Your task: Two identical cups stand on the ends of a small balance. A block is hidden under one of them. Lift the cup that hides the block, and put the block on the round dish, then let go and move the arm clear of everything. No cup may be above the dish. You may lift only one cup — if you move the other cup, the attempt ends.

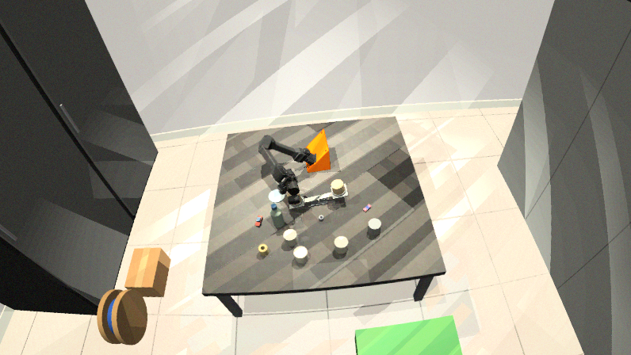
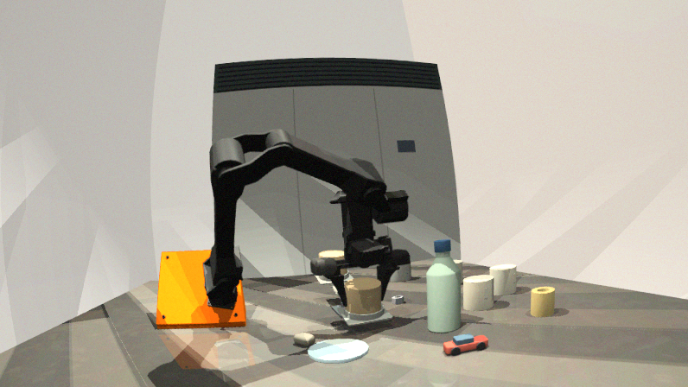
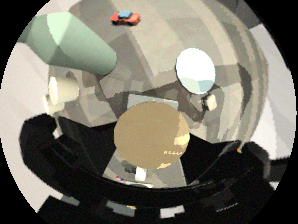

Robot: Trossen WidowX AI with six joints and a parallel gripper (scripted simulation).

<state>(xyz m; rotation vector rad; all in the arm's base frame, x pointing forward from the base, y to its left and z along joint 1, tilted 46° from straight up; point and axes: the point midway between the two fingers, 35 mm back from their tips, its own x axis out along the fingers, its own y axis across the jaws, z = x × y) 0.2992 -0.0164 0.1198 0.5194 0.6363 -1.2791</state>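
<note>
Right now the pale green block is 10 mm below my gripper tip. Round my gripper tip: pebble 120 mm behind, 70 mm to the right, 40 mm below; tan cup 20 mm to the right, 10 mm above; balance 20 mm behind, 130 mm to the left, 10 mm below.
</note>
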